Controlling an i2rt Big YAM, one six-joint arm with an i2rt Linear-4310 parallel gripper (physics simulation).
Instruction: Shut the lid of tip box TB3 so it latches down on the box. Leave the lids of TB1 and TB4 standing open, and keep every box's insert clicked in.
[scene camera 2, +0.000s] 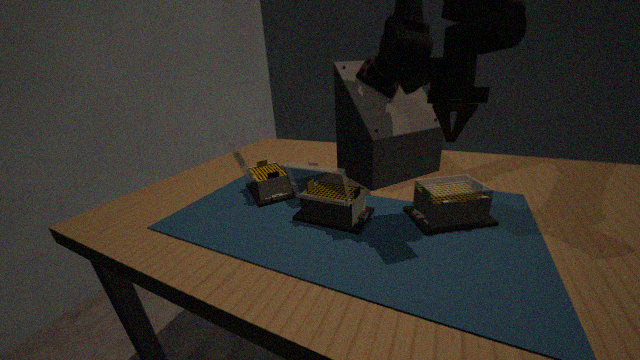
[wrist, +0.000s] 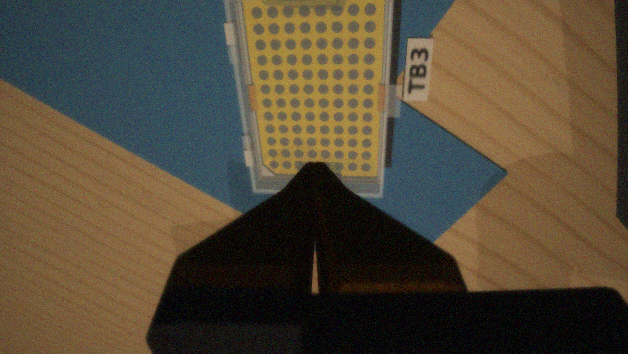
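Note:
Tip box TB3 stands at the right of the mat, with its clear lid lying level over the yellow insert. The lid looks down on the box; whether it is latched I cannot tell. The TB3 label lies beside it. The insert looks seated. My gripper is shut and empty, raised above and behind TB3 in the scene view and over its near end in the wrist view. A middle box and a left box have their clear lids standing open; their labels cannot be read.
The blue mat lies under the boxes on the wooden table. A large grey block with a sloped top stands behind the middle box and TB3. The arm hangs over the table's back right.

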